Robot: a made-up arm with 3 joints.
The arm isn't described. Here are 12 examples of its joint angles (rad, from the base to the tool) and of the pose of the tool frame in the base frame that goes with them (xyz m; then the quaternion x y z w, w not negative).
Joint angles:
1: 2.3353 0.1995 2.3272
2: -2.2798 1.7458 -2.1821
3: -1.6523 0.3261 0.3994
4: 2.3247 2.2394 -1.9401
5: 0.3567 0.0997 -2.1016
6: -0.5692 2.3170 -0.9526
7: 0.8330 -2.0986 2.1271
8: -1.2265 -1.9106 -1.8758
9: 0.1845 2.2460 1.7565
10: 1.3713 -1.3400 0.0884
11: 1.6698 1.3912 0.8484
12: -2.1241 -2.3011 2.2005
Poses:
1: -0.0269 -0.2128 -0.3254 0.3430 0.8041 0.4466 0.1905
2: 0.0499 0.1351 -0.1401 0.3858 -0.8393 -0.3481 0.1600
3: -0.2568 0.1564 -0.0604 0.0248 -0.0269 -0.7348 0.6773
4: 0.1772 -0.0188 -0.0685 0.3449 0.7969 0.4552 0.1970
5: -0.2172 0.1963 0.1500 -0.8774 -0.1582 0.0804 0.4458
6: -0.0871 0.1144 0.1407 0.9578 -0.2802 -0.0180 0.0614
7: -0.2903 0.0814 0.5702 -0.7834 -0.3466 0.2087 0.4718
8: -0.1818 0.0782 0.3317 0.0142 -0.0100 -0.5754 0.8177
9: -0.0470 -0.4838 0.3570 -0.2413 -0.0223 0.0894 0.9661
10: -0.1538 -0.1066 -0.0766 0.5070 0.4147 0.4784 0.5849
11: 0.4294 -0.0930 0.1890 -0.1799 -0.1987 0.7141 0.6467
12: 0.2064 0.0312 0.6261 -0.3787 0.6791 -0.5492 0.3063
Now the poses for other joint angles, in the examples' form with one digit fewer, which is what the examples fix.
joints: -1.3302 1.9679 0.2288
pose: -0.184 0.094 0.407 -0.601 0.472 -0.398 0.508
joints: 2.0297 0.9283 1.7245
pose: 0.361 0.028 -0.231 0.205 0.329 0.783 0.486
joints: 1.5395 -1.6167 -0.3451
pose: -0.069 -0.133 -0.005 0.426 0.413 0.560 0.578
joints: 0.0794 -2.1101 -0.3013
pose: -0.146 0.129 0.052 0.785 0.031 0.025 0.618
